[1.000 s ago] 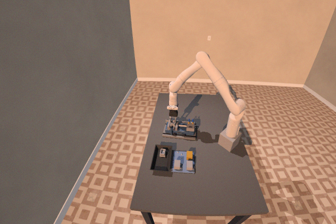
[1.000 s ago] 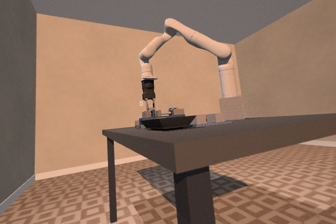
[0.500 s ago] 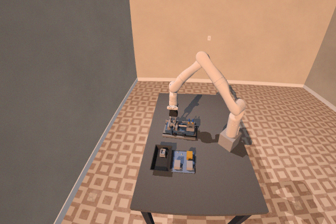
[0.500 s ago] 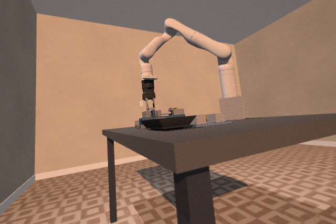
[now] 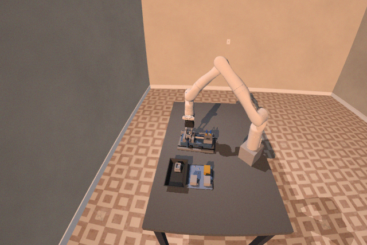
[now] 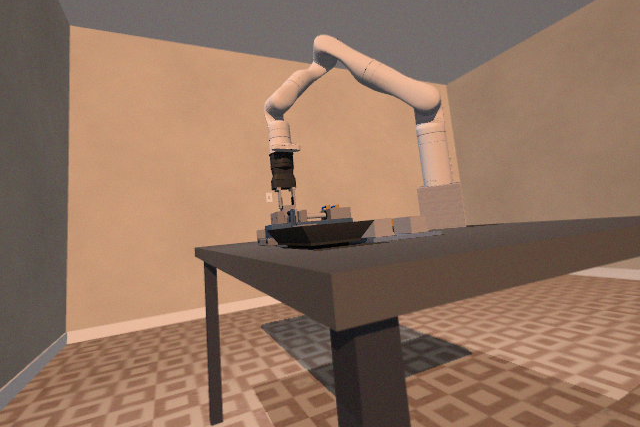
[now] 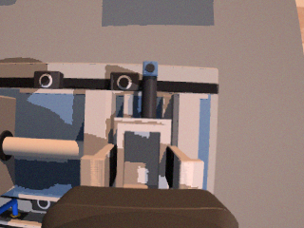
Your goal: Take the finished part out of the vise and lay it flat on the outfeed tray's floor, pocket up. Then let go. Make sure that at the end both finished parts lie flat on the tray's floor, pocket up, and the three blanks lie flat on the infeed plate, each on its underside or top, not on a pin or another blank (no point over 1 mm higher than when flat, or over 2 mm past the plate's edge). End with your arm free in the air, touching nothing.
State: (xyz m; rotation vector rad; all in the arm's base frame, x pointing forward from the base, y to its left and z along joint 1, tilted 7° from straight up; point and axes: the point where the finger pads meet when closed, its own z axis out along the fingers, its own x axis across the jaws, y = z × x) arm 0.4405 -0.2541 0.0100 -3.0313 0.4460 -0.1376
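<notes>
Right now the vise is 60 mm behind my hand, 20 mm to the left of it and 80 mm below it. From my hand the other things lie so: blue fixture plate 30 mm behind, 350 mm to the left, 120 mm below; orange block 80 mm behind, 320 mm to the left, 100 mm below.
</notes>
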